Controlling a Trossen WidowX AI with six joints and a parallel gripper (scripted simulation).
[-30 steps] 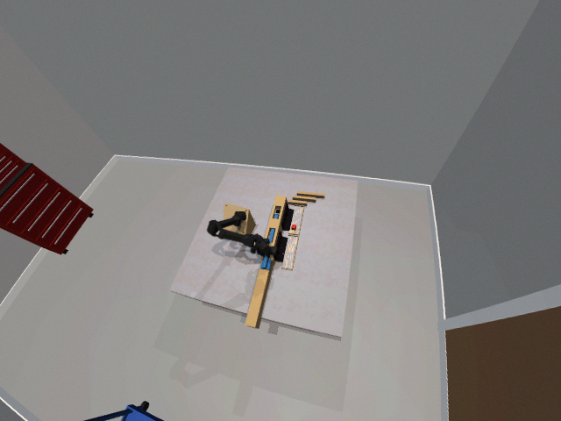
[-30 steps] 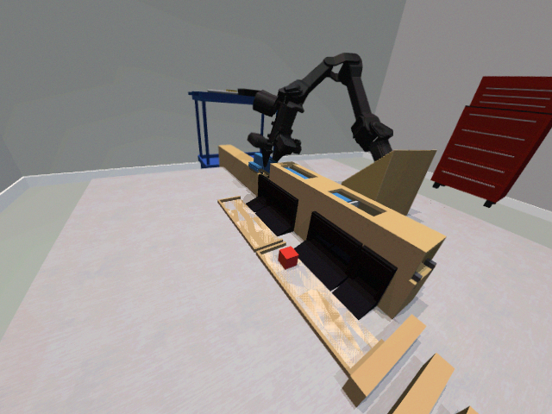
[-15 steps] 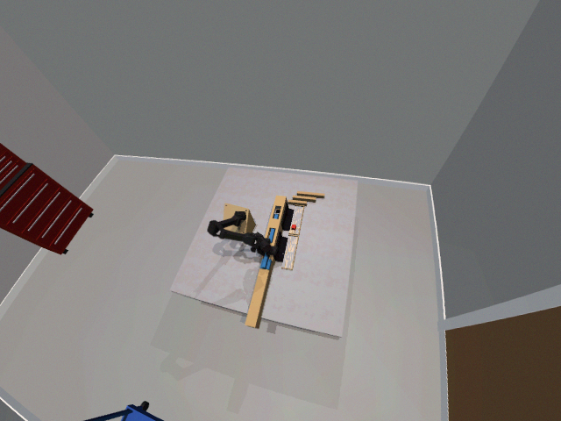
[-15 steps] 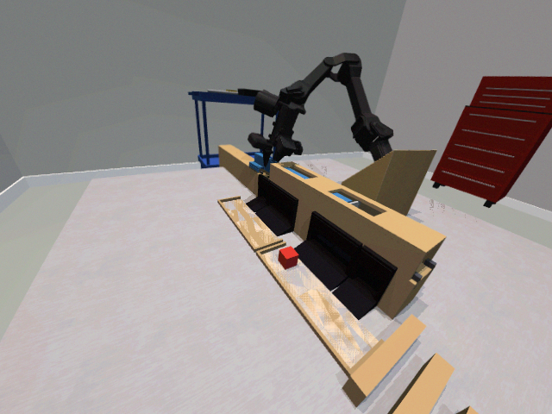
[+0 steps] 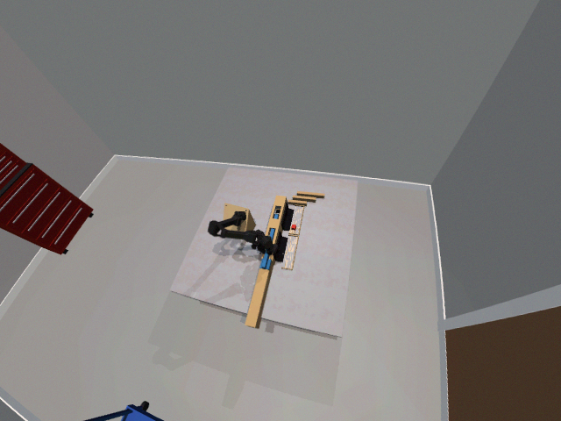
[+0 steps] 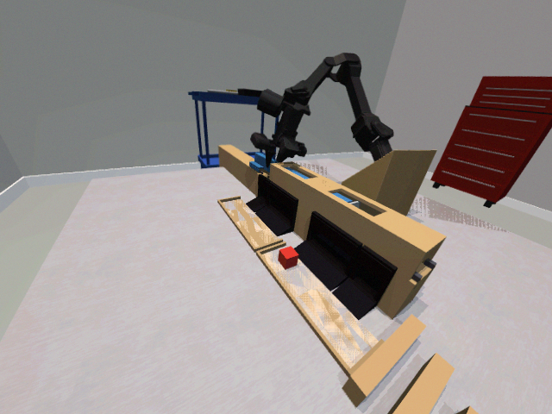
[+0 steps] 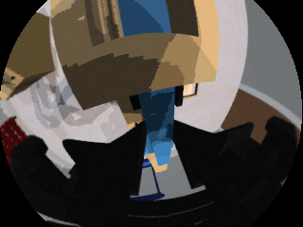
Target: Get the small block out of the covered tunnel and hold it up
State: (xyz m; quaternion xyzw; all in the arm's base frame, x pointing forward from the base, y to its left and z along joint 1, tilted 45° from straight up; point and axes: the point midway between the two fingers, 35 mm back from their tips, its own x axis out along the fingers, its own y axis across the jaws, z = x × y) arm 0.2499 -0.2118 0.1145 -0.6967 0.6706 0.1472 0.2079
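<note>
Right now the tan covered tunnel is 50 mm below my gripper tip, 40 mm to the left of it and 20 mm ahead of it.
</note>
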